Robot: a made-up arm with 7 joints. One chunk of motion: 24 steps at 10 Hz.
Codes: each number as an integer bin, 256 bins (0 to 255) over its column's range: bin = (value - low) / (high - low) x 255, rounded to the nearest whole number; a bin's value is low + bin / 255 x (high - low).
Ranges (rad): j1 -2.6..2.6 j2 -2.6..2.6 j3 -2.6..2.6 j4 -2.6..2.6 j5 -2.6..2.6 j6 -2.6..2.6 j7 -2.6..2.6
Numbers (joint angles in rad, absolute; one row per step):
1: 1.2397 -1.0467 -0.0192 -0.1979 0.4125 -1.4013 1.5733
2: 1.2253 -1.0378 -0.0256 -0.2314 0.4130 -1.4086 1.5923
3: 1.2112 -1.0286 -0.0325 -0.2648 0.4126 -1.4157 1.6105
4: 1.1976 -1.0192 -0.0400 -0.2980 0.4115 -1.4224 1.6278
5: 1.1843 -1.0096 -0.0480 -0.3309 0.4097 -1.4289 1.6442
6: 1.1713 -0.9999 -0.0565 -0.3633 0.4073 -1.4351 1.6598
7: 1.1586 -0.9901 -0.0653 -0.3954 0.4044 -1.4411 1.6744
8: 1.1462 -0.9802 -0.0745 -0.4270 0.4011 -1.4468 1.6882
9: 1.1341 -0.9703 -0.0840 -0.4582 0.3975 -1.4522 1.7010
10: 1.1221 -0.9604 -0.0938 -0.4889 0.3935 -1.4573 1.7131
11: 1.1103 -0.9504 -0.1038 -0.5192 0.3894 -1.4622 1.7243
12: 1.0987 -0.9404 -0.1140 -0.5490 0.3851 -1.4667 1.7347
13: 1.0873 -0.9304 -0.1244 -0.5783 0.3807 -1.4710 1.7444
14: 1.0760 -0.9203 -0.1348 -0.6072 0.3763 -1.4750 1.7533
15: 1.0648 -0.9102 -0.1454 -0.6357 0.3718 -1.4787 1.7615
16: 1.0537 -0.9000 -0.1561 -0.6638 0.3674 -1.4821 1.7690
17: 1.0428 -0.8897 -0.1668 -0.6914 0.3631 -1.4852 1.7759
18: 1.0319 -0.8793 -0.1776 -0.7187 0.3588 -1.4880 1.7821
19: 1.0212 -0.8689 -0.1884 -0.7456 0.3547 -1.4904 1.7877
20: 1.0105 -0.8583 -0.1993 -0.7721 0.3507 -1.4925 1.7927
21: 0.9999 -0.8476 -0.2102 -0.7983 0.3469 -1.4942 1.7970
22: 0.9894 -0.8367 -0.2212 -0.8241 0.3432 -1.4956 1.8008
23: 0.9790 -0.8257 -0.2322 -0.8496 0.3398 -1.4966 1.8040
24: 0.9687 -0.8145 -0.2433 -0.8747 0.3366 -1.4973 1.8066
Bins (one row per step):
1: 188 76 127 118 148 59 205
2: 188 77 126 116 148 58 206
3: 187 77 126 115 148 58 206
4: 186 78 126 113 148 58 207
5: 186 78 125 111 148 57 208
6: 185 78 125 110 147 57 209
7: 184 79 124 108 147 57 210
8: 184 79 124 107 147 57 210
9: 183 80 123 105 147 56 211
10: 183 80 123 104 147 56 212
11: 182 81 122 102 147 56 212
12: 181 81 122 101 146 56 213
13: 181 82 121 99 146 55 213
14: 180 82 121 98 146 55 213
15: 180 83 120 96 146 55 214
16: 179 83 120 95 146 55 214
17: 179 84 119 94 145 55 215
18: 178 84 119 92 145 55 215
19: 178 85 118 91 145 54 215
20: 177 85 118 90 145 54 215
21: 177 86 117 88 145 54 216
22: 176 86 117 87 144 54 216
23: 176 87 116 86 144 54 216
24: 175 88 116 85 144 54 216

